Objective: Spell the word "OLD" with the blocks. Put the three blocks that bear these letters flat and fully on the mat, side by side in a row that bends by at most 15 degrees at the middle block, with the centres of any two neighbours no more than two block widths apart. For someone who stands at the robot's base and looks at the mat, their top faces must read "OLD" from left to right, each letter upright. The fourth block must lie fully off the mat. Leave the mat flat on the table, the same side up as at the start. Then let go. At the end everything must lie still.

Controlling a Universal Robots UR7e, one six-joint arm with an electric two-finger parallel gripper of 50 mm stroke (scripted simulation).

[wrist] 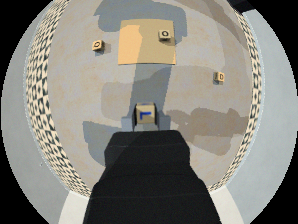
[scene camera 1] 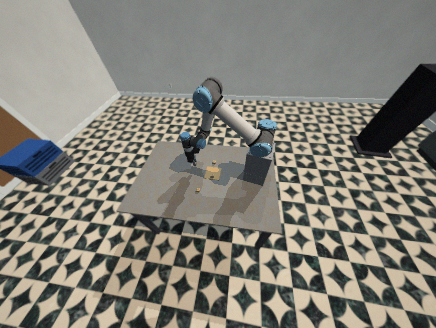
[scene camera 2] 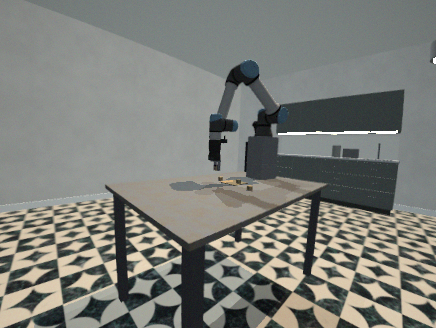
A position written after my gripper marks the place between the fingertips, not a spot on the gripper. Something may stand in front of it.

I see my gripper (wrist: 145, 110) and a mat (wrist: 138, 42).
